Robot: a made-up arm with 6 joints.
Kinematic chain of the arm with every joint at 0, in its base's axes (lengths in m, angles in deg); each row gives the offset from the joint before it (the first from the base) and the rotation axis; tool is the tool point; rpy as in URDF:
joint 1: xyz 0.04 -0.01 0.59 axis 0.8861 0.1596 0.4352
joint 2: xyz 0.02 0.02 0 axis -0.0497 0.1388 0.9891
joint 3: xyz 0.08 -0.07 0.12 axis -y
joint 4: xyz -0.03 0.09 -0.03 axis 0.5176 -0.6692 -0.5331
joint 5: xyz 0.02 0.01 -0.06 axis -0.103 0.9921 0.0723
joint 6: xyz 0 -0.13 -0.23 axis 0.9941 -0.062 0.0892
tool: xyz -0.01 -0.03 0 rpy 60.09 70.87 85.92
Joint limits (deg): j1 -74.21..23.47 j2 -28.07..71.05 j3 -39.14..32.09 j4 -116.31..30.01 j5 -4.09..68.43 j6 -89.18..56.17
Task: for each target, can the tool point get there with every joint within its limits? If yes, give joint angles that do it. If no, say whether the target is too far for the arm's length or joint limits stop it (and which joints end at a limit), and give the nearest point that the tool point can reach.
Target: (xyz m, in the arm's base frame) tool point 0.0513 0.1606 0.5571
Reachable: no: joint limits stop it (at a limit: joint 1, joint 2, joint 3, joint 4, joint 6) | nearest point 0.0812 0.1815 0.4551 | short by 0.108 m
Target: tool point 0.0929 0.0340 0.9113
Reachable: yes | joints -60.58 -1.39 2.19 -98.98 57.47 -28.22
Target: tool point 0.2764 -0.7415 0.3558
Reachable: no: too far | nearest point 0.1536 -0.3293 0.5494 | short by 0.472 m
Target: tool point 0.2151 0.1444 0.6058
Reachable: no: joint limits stop it (at a limit: joint 2, joint 3, joint 4, joint 5, joint 6) | nearest point 0.2978 0.1857 0.6313 | short by 0.096 m
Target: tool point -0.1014 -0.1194 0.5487
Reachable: yes | joints -3.81 -11.52 -4.64 -0.52 62.60 -0.14
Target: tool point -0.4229 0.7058 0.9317
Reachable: no: too far | nearest point -0.1495 0.1797 0.7552 | short by 0.619 m
